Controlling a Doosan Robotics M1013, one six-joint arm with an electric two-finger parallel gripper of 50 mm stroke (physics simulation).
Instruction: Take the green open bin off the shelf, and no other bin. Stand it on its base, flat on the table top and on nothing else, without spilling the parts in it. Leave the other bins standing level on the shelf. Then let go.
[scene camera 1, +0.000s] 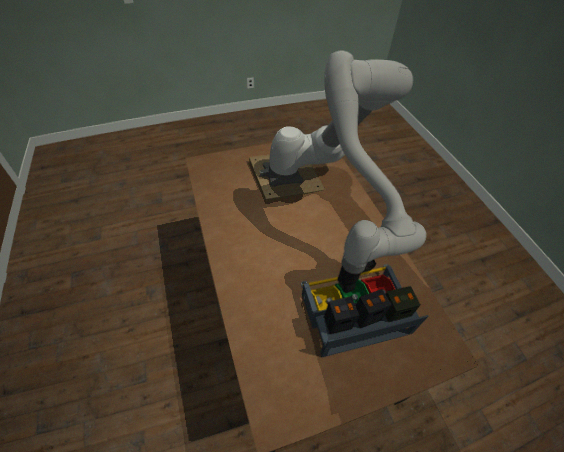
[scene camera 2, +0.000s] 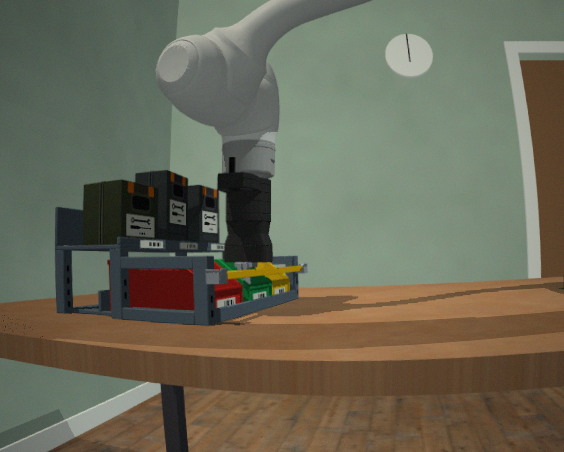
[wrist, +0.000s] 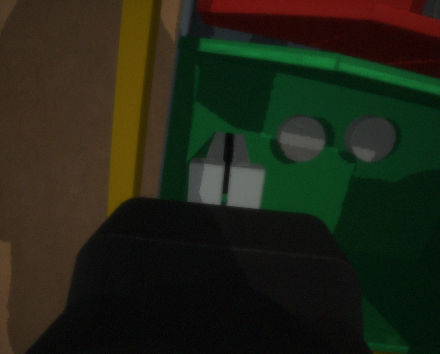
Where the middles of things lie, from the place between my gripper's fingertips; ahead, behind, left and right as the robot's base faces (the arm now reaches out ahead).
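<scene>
There's a red bin (scene camera 2: 148, 288) that's 60 mm ahead of my hand, 110 mm to the left of it and 30 mm above it. The olive case (scene camera 2: 116, 199) is 170 mm ahead of my hand, 100 mm to the left of it and 140 mm above it. And the green open bin (scene camera 2: 261, 286), that one's 50 mm ahead of my hand and 30 mm above it.
</scene>
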